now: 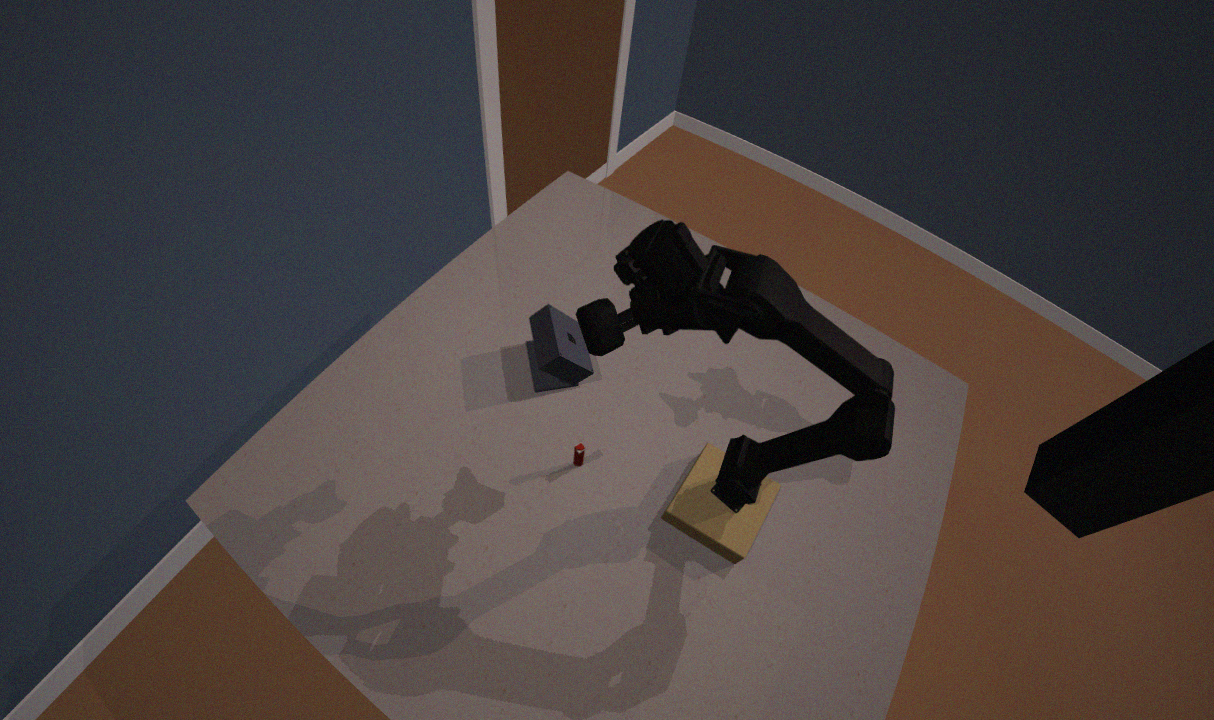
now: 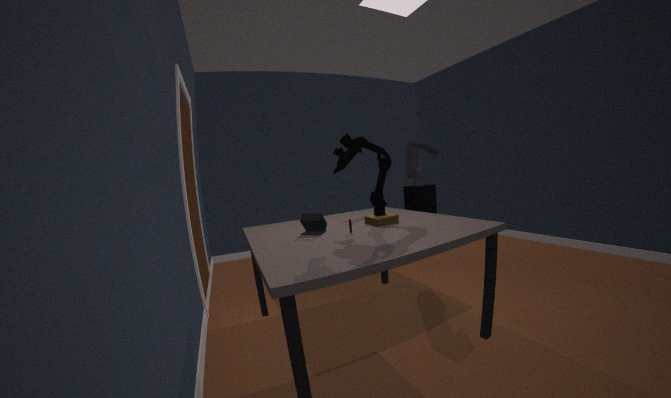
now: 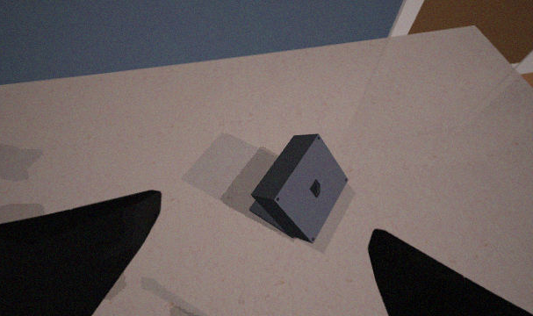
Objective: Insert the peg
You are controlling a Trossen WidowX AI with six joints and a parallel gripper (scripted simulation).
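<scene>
The red peg is 5 cm behind my gripper tip, 8 cm to the left of it and 30 cm below it. From my gripper tip the other things lie so: dark grey sloped panel: 15 cm ahead, 5 cm to the right, 29 cm below.
</scene>
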